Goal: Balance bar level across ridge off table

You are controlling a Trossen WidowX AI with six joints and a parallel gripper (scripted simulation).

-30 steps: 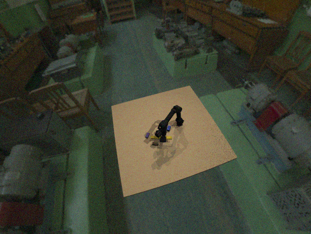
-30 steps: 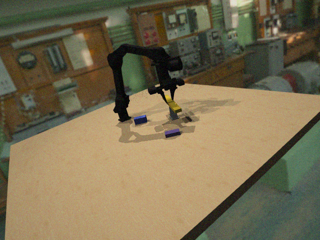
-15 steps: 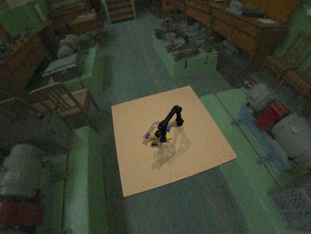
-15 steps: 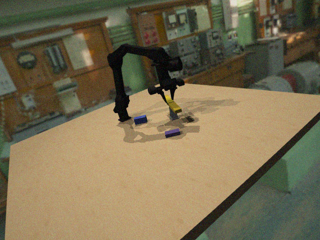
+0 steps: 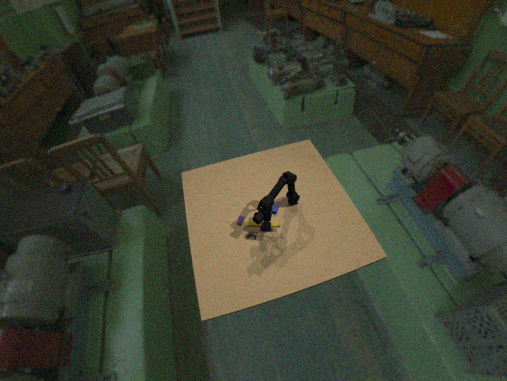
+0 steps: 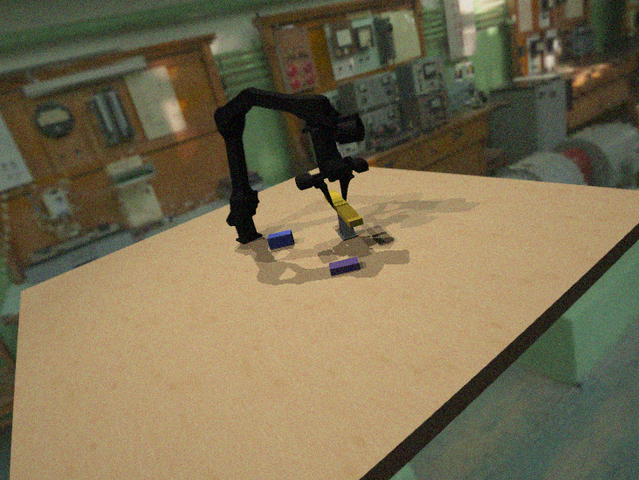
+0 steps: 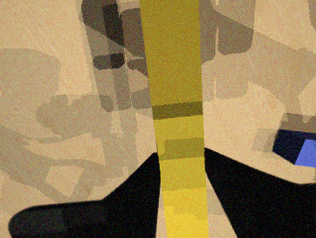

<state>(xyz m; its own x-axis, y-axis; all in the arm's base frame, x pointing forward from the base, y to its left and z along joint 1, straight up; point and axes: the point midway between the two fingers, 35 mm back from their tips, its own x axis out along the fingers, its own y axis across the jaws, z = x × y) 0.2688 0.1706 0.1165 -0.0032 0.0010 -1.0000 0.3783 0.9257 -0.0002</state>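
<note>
Right now my gripper tip is 30 mm short of the yellow bar and 10 mm to the left of it. The rest, counted from my gripper tip: blue block 140 mm to the right, 110 mm behind, 70 mm below; then purple block 170 mm ahead, 140 mm to the right, 70 mm below.
</note>
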